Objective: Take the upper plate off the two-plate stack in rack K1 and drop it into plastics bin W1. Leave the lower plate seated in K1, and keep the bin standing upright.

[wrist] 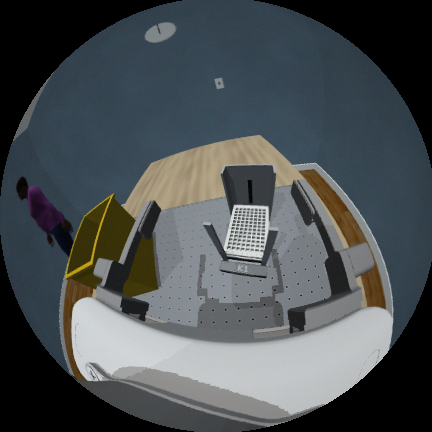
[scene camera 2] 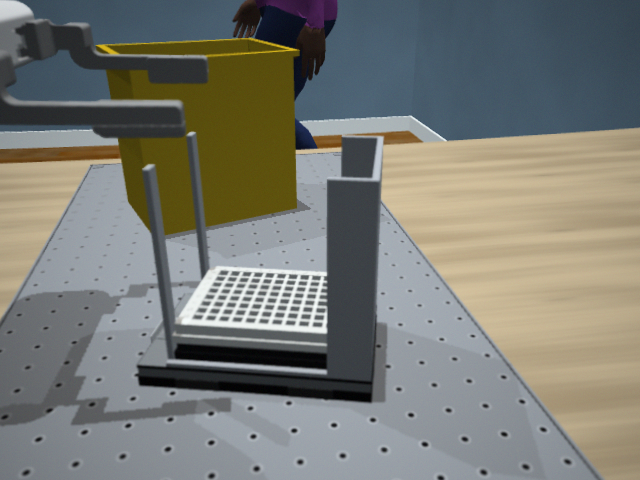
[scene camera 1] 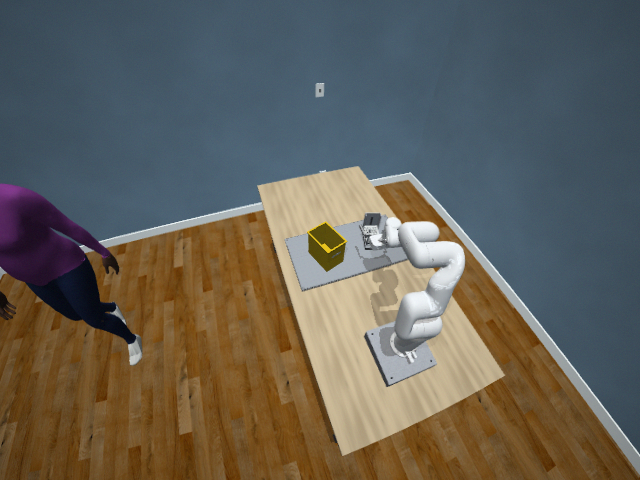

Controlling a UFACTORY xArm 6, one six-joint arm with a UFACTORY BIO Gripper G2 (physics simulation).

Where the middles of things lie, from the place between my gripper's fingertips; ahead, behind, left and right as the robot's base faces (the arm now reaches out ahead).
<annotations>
Now: hand 40 mm short of the white plate (scene camera 2: 272,309), 30 mm to the left of it and 150 mm above it. Also, from my hand: black plate (scene camera 2: 310,360): 40 mm ahead, 30 mm to the right, 160 mm below; plastics bin W1 (scene camera 2: 244,117): 280 mm to the left, 100 mm below.
</annotations>
